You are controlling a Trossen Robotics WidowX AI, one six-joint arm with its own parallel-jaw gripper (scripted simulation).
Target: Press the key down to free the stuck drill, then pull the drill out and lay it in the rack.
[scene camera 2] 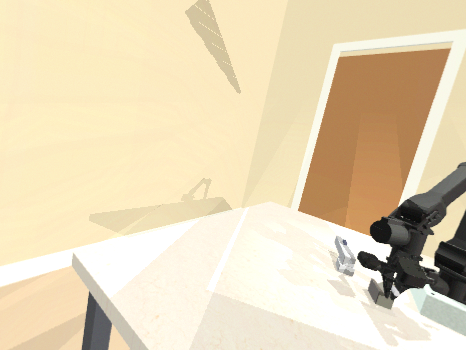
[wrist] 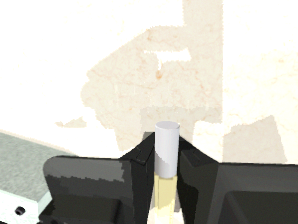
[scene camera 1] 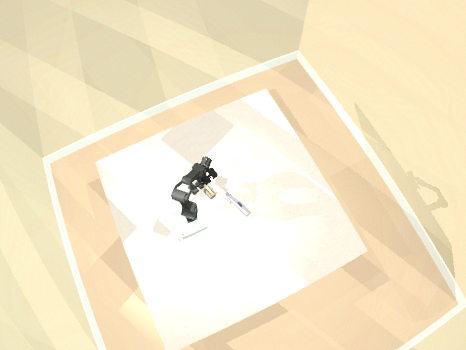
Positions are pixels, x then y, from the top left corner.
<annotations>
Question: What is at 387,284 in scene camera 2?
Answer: My gripper.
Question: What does my gripper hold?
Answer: A drill.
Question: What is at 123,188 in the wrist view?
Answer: My gripper.
</annotations>
